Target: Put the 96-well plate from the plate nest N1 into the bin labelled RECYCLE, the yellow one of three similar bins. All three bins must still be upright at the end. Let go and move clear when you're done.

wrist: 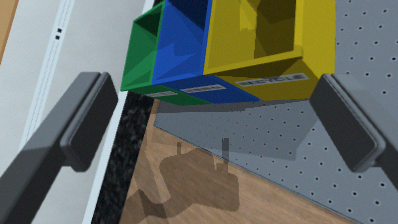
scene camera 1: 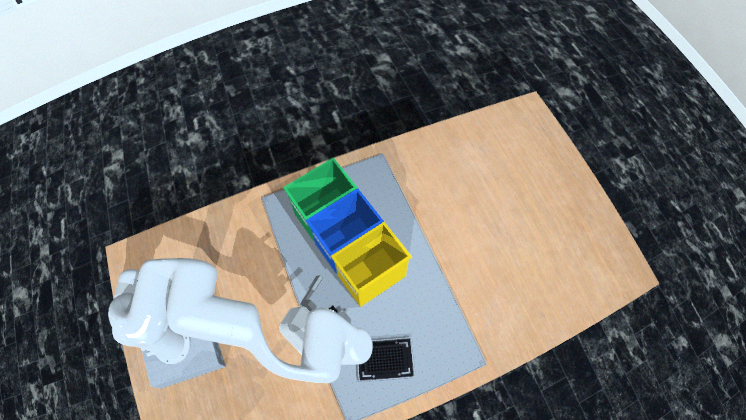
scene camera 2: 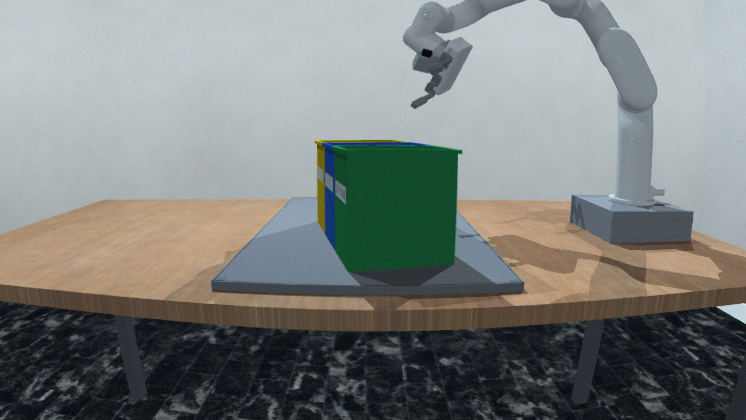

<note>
In view: a blue bin [scene camera 1: 349, 218], a yellow recycle bin [scene camera 1: 379, 250], a green bin [scene camera 2: 395, 205] and a black 96-well plate [scene camera 1: 389, 361].
The blue bin shows as well in scene camera 2 [scene camera 2: 329, 153]. The yellow recycle bin also shows in the wrist view [wrist: 235, 39]. The green bin shows as well in scene camera 1 [scene camera 1: 327, 182]. The wrist view does not show the black 96-well plate: it is out of frame. Scene camera 2 does not show the black 96-well plate, which is hidden by the green bin.
</note>
